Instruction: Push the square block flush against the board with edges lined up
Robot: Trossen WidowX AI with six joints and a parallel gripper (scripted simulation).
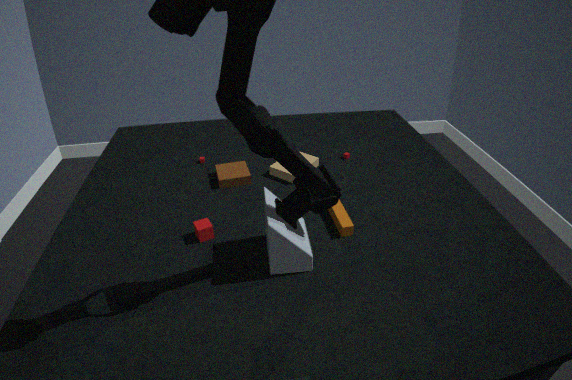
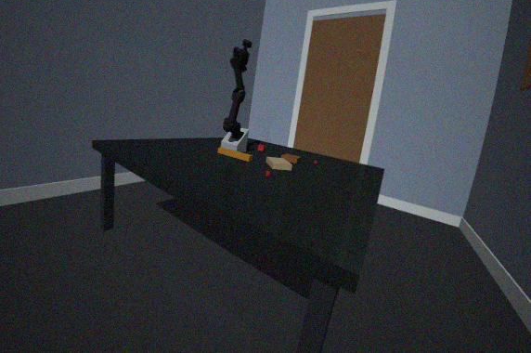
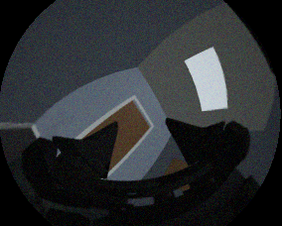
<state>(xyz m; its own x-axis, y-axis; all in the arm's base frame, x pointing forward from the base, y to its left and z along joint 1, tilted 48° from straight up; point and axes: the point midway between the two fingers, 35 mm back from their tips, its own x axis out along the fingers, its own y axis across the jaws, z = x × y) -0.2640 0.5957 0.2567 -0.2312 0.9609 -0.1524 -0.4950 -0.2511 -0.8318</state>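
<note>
The brown block lies 740 mm below my gripper tip, 560 mm ahead of it and 90 mm to the right of it. The rest, counted from my gripper tip: red cube (730 mm below, 270 mm ahead, 30 mm to the right); orange board (730 mm below, 380 mm to the right, 360 mm ahead); tan flat block (740 mm below, 600 mm ahead, 290 mm to the right).
</note>
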